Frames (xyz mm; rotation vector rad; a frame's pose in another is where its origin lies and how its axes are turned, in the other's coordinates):
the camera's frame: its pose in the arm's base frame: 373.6 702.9 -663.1 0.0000 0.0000 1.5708
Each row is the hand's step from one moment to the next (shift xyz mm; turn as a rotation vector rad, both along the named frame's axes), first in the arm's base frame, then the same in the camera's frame.
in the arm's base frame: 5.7 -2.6 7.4 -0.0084 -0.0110 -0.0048
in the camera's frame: -2.6 -5.7 7.4 -0.0110 0.0084 -0.0048
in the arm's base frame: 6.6 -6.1 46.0 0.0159 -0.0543 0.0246
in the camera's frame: -6.1 -6.6 46.0 -0.0543 -0.0159 0.0246
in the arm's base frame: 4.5 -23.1 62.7 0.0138 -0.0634 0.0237
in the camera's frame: -23.1 -4.5 62.7 -0.0634 -0.0138 0.0237
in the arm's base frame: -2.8 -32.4 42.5 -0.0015 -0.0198 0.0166
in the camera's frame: -32.4 2.8 42.5 -0.0198 0.0015 0.0166
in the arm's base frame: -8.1 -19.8 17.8 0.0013 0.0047 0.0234
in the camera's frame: -19.8 8.1 17.8 0.0047 -0.0013 0.0234
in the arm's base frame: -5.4 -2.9 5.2 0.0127 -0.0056 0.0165
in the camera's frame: -2.9 5.4 5.2 -0.0056 -0.0127 0.0165
